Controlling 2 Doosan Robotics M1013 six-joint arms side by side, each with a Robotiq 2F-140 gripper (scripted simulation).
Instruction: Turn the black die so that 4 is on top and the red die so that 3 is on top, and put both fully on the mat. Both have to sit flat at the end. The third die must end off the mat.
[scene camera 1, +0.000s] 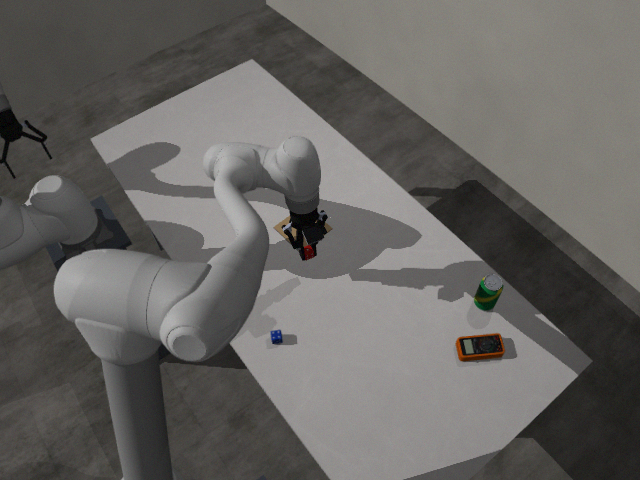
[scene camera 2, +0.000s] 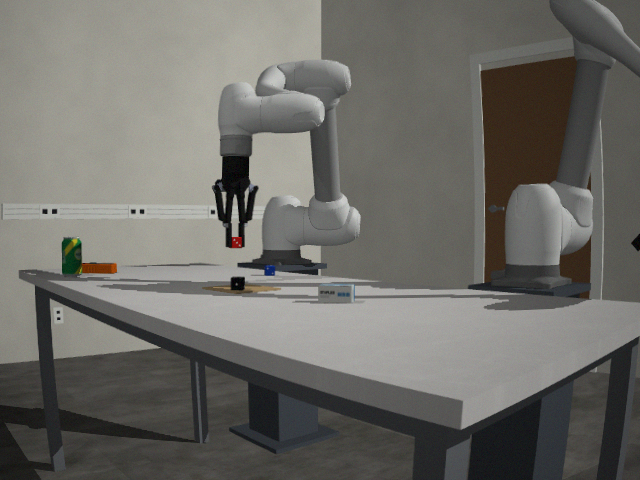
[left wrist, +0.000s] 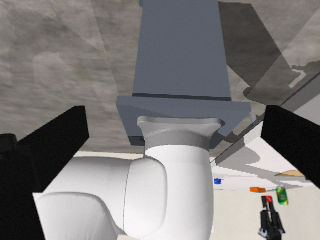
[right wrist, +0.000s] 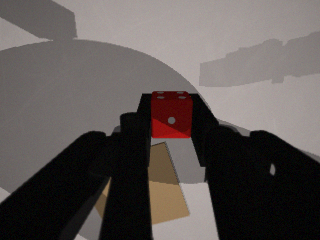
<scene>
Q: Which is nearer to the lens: the red die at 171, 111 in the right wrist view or the tan mat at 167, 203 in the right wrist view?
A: The red die.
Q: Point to the right gripper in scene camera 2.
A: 235, 247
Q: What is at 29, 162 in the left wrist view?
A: The left gripper.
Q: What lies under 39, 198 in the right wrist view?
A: The right gripper.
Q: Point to the right gripper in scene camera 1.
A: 308, 254
</scene>
